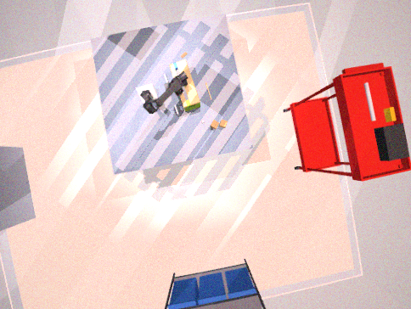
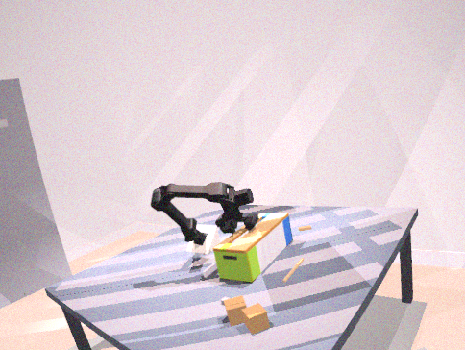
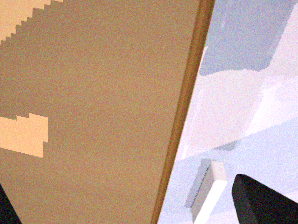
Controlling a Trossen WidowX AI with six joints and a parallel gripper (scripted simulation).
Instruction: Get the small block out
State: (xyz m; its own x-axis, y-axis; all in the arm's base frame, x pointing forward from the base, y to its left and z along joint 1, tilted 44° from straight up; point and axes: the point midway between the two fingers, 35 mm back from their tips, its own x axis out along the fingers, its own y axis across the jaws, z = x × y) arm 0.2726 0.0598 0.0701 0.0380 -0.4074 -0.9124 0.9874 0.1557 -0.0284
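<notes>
Now: gripper tip 30 mm short of the long box, 30 mm above it and 20 mm to the left of it. The rest, counted from my gripper tip: thin tan stick (270 mm ahead, 90 mm below, 60 mm to the right).
</notes>
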